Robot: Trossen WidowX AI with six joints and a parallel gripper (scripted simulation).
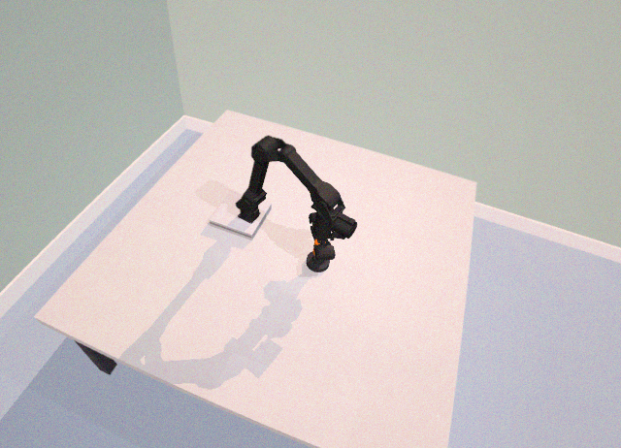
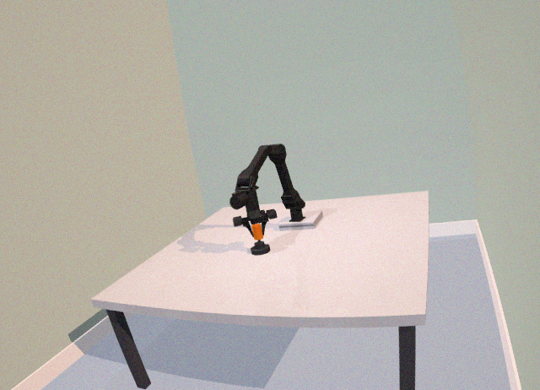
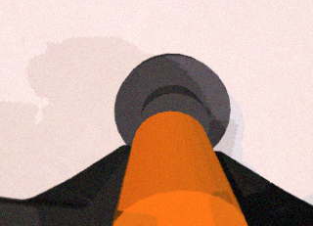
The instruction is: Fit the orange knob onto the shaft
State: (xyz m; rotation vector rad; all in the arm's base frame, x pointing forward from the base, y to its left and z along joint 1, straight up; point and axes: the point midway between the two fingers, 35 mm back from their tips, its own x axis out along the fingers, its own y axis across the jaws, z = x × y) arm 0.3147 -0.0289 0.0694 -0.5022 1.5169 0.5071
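The round pedestal is 40 mm below my gripper tip. From my gripper tip the other things lie so: orange knob: 20 mm above.
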